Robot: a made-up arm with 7 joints.
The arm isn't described. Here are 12 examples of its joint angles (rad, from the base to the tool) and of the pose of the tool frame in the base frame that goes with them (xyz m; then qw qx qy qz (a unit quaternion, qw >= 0)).
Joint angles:
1: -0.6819 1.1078 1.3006 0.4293 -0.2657 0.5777 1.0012
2: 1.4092 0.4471 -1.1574 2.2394 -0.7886 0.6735 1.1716
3: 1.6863 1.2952 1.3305 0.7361 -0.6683 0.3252 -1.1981
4: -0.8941 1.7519 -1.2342 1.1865 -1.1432 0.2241 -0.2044
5: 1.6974 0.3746 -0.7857 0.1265 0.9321 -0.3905 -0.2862
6: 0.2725 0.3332 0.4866 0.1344 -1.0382 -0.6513 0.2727
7: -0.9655 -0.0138 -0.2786 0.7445 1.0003 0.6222 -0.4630
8: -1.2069 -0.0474 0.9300 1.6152 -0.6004 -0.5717 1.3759
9: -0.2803 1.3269 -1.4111 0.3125 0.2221 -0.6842 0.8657
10: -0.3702 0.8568 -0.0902 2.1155 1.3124 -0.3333 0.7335
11: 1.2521 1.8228 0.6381 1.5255 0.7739 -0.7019 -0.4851
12: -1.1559 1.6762 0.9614 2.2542 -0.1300 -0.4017 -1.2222
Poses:
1: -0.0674 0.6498 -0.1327 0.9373 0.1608 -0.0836 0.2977
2: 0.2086 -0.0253 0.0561 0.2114 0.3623 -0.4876 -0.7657
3: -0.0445 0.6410 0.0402 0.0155 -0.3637 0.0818 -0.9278
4: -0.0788 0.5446 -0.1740 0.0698 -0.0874 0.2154 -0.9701
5: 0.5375 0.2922 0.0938 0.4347 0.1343 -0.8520 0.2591
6: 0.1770 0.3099 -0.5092 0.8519 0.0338 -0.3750 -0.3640
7: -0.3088 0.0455 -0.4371 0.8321 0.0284 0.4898 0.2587
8: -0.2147 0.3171 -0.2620 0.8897 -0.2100 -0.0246 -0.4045
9: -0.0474 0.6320 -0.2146 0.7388 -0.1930 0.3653 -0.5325
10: 0.1825 0.2040 -0.1937 0.4533 -0.5279 -0.6997 -0.1621
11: -0.1565 0.3622 0.2899 0.5455 -0.3397 0.7647 -0.0476
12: 0.2250 0.2034 -0.0377 0.0666 0.1801 -0.9482 -0.2529
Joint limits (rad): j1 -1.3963..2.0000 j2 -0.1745..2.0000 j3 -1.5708..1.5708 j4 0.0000..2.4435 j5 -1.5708..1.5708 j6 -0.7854..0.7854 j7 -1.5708..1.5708
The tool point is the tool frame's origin. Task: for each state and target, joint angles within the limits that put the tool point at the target. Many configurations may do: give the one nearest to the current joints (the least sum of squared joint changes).
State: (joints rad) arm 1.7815 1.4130 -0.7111 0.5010 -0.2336 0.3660 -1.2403
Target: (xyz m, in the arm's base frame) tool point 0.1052 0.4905 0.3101
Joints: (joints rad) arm 2.0000 1.0843 -0.0771 1.0106 -0.2336 0.3660 -1.2403
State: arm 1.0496 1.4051 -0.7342 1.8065 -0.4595 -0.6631 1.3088
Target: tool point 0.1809 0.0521 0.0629
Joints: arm 1.2737 0.7268 -0.8990 2.4414 -0.4595 -0.6631 1.3088
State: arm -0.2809 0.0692 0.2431 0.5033 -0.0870 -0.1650 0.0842
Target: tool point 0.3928 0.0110 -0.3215
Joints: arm 0.4230 -0.1745 -0.0604 0.9334 -0.0870 -0.1650 0.0842
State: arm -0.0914 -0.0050 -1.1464 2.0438 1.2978 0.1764 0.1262
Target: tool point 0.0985 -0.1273 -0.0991
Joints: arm -0.0013 -0.1745 -1.1346 2.1664 1.2978 0.1764 0.1262
